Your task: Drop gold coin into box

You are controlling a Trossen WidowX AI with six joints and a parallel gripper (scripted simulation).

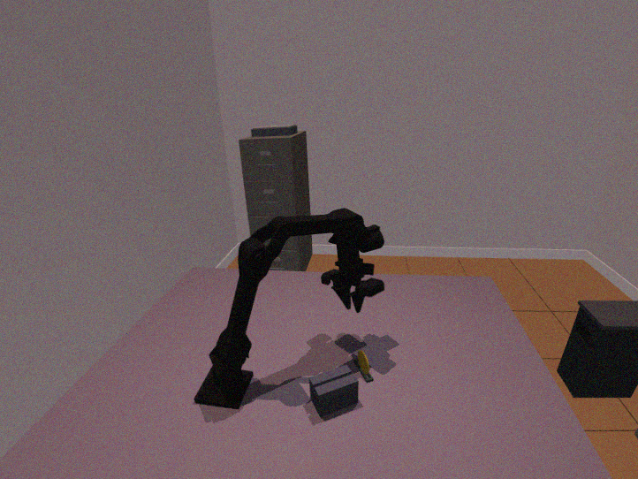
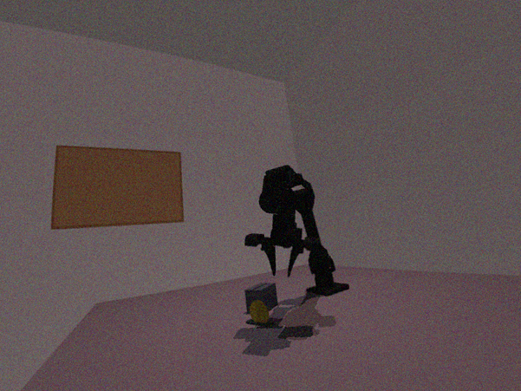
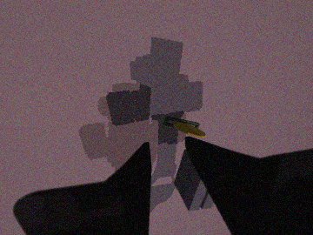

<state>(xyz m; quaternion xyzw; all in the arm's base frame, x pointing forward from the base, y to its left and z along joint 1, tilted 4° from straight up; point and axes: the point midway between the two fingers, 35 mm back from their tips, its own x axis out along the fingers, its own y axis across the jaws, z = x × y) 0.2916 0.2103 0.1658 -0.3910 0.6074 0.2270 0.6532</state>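
My gripper tip is now 100 mm above the gold coin, 90 mm to the left of it and 30 mm short of it.
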